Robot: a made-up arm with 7 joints. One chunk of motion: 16 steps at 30 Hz.
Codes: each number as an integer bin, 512 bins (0 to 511) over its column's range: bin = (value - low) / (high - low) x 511, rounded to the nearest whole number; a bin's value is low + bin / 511 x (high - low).
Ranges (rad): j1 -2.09..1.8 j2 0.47..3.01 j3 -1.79..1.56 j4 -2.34..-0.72 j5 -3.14..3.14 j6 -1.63..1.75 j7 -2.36..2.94
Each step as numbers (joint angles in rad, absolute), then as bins.
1 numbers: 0.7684 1.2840 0.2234 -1.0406 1.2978 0.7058 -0.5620
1 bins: 375 164 307 410 361 353 173
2 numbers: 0.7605 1.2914 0.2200 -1.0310 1.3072 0.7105 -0.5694
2 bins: 374 165 307 413 362 354 173
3 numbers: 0.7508 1.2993 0.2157 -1.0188 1.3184 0.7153 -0.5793
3 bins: 373 167 306 417 363 355 172
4 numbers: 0.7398 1.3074 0.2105 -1.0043 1.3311 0.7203 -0.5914
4 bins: 372 168 305 421 364 355 171
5 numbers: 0.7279 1.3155 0.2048 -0.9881 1.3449 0.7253 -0.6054
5 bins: 370 170 304 426 365 356 169
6 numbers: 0.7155 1.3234 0.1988 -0.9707 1.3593 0.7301 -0.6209
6 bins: 369 172 303 432 366 357 168
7 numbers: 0.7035 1.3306 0.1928 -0.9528 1.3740 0.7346 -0.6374
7 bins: 367 173 302 438 367 357 166
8 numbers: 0.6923 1.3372 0.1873 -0.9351 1.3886 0.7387 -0.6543
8 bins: 365 174 302 443 368 358 164
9 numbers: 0.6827 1.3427 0.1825 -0.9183 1.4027 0.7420 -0.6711
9 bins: 364 176 301 448 370 359 163
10 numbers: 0.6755 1.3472 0.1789 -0.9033 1.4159 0.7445 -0.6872
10 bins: 363 176 300 453 371 359 161
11 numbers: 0.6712 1.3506 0.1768 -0.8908 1.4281 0.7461 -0.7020
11 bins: 363 177 300 457 372 359 160
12 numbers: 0.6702 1.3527 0.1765 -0.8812 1.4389 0.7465 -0.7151
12 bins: 363 178 300 460 373 359 159
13 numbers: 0.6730 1.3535 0.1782 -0.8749 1.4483 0.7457 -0.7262
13 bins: 363 178 300 462 373 359 158
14 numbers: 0.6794 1.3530 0.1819 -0.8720 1.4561 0.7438 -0.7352
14 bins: 364 178 301 463 374 359 157
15 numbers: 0.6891 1.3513 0.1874 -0.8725 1.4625 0.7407 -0.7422
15 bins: 365 177 302 463 375 358 156
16 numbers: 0.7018 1.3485 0.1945 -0.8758 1.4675 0.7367 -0.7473
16 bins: 367 177 303 462 375 358 155
